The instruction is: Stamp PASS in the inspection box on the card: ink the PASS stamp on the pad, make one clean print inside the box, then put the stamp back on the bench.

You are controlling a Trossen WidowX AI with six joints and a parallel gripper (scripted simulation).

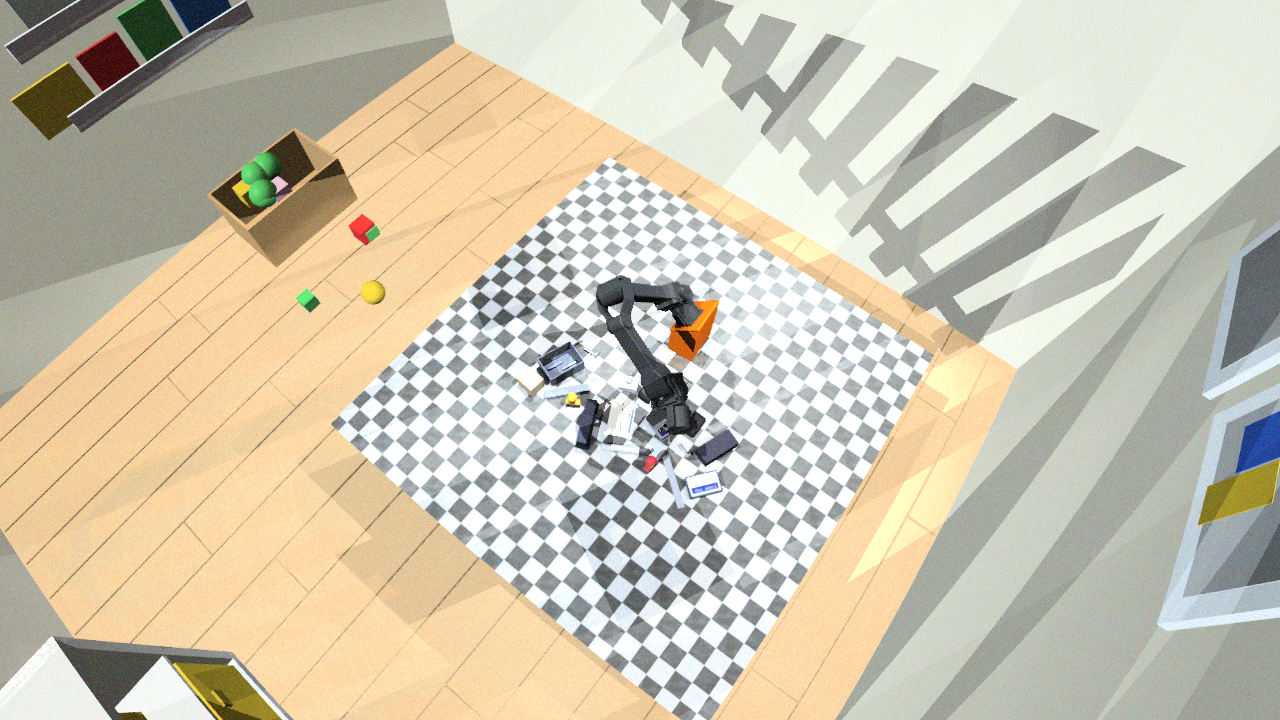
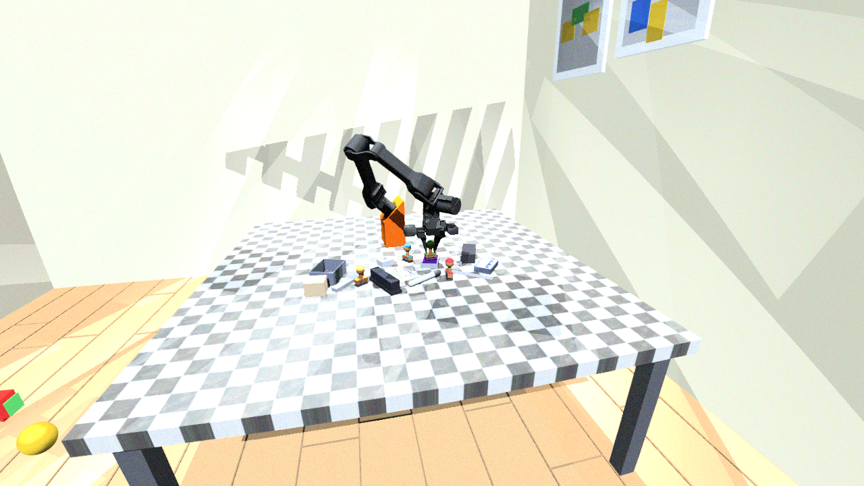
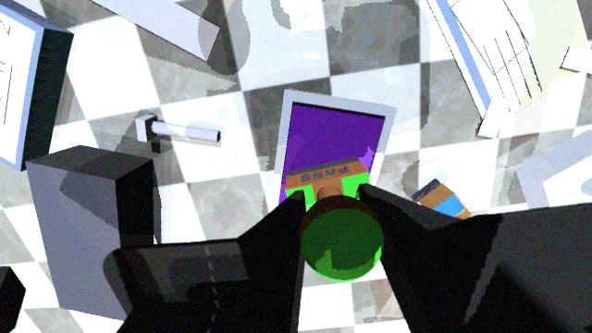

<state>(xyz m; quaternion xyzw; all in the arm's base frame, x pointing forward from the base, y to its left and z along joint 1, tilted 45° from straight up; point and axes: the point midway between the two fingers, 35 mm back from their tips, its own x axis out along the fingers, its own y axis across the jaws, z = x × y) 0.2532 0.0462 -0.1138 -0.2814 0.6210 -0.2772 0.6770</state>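
My gripper tip is right at the green-knobbed stamp. From my gripper tip the other things lie so: blue-knobbed stamp: 4 cm behind, 8 cm to the right, 2 cm below; white marker: 12 cm ahead, 3 cm to the right, 3 cm below; ink pad: 4 cm below.
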